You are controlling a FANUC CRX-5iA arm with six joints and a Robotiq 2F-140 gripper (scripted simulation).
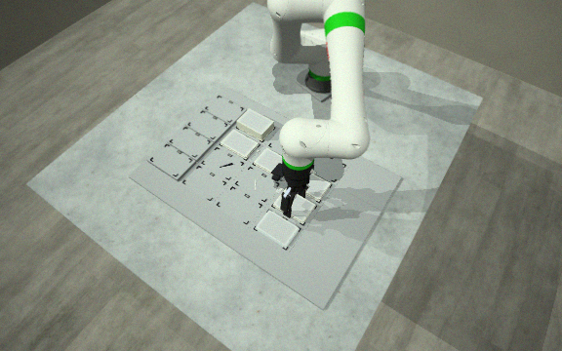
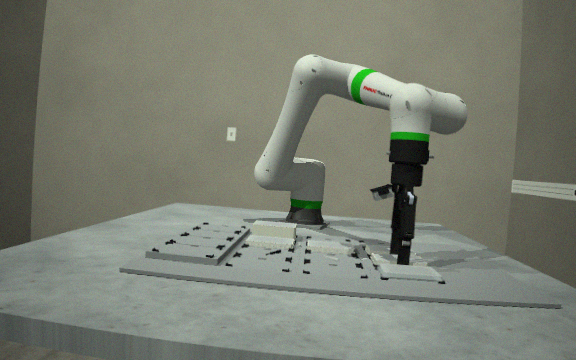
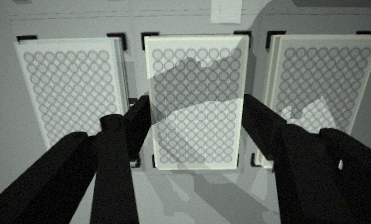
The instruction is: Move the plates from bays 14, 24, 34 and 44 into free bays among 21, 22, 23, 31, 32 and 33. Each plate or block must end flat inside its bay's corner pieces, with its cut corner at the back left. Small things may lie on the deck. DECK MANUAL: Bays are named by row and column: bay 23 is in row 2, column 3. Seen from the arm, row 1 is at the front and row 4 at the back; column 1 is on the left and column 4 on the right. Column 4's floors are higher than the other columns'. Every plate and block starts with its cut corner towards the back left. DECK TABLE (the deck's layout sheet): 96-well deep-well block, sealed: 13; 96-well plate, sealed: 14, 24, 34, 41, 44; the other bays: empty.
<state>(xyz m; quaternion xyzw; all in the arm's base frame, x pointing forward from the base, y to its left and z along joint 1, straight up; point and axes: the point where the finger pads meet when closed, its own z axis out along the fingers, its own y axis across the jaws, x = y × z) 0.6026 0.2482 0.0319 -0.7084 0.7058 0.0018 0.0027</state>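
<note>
Now: hand 11 cm short of the plate and 2 cm above it. From my hand the other things lie so: sealed deep-well block (21 cm behind, 33 cm to the right, 1 cm below); then white tip (1 cm ahead, 17 cm to the right, 3 cm below); then thin black stick (31 cm to the right, 3 cm below).
</note>
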